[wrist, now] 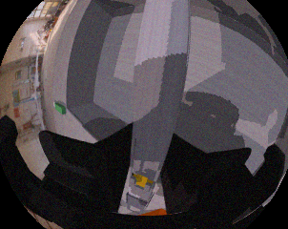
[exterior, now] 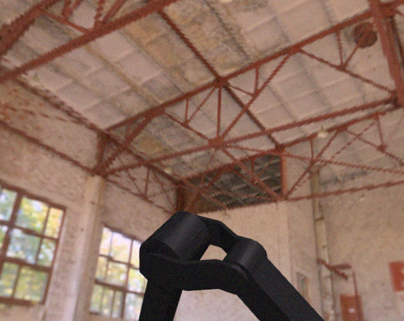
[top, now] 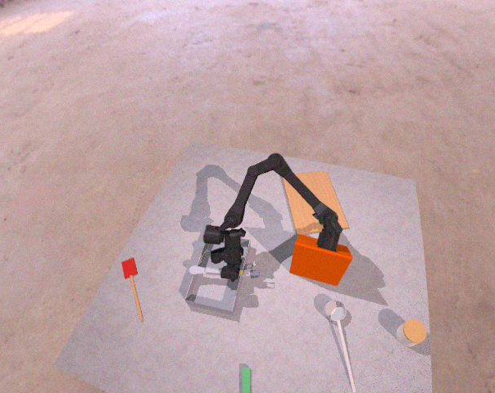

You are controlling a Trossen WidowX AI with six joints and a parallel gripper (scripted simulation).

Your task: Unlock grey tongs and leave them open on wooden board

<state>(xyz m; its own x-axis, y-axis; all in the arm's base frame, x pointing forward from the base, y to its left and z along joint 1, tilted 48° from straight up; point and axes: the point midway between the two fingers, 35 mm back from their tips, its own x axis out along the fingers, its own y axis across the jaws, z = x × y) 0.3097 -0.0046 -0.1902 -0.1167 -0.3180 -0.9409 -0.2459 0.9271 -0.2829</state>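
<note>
My gripper tip is 6 cm short of the roasting tin and 2 cm to the left of it. Round my gripper tip: red spatula (39 cm ahead, 15 cm to the left, 3 cm below); green object (37 cm to the left, 19 cm behind, 2 cm below); yellow lock piece (3 cm to the right, 3 cm above, 2 cm behind).
</note>
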